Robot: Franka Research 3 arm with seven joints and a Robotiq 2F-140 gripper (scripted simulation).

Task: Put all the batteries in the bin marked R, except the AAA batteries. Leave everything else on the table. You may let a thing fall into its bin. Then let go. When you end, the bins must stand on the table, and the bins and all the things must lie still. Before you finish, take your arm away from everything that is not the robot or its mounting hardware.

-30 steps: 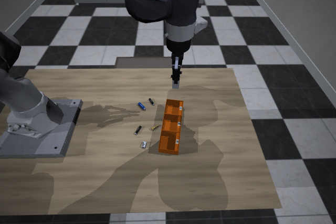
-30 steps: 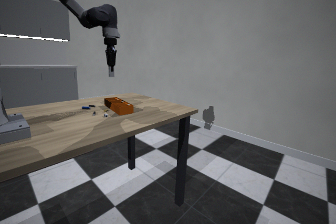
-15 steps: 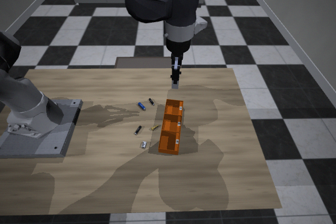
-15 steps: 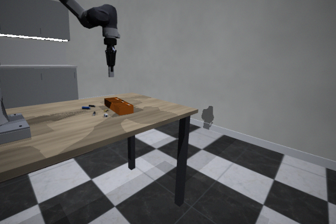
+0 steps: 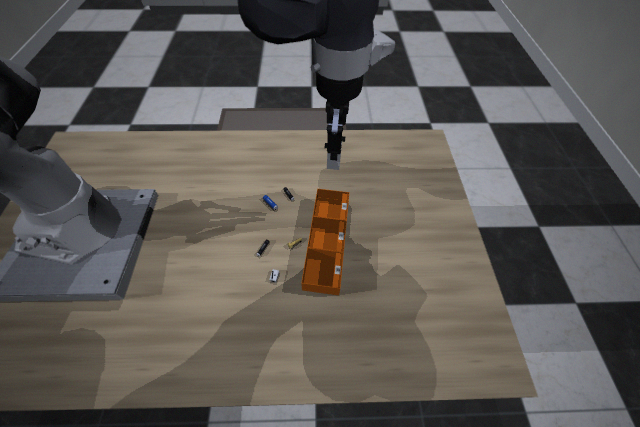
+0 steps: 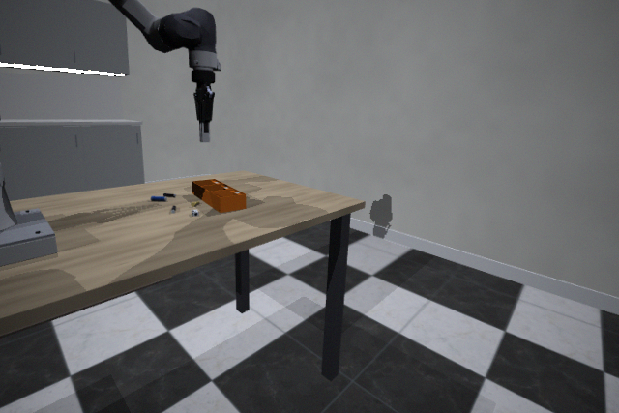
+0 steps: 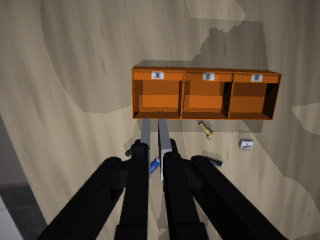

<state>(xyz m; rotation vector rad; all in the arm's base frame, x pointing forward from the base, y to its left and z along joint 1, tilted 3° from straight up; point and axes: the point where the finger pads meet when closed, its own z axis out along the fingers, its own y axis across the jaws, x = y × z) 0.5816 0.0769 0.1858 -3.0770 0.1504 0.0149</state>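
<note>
Right now my hand is 16 cm past the blue battery, 2 cm to the right of it and 21 cm above it. Round my hand: orange three-compartment bin row (1 cm behind, 9 cm to the right, 20 cm below); then thin black battery (16 cm behind, 11 cm to the right, 22 cm below); then yellow screw (9 cm behind, 10 cm to the right, 21 cm below).
</note>
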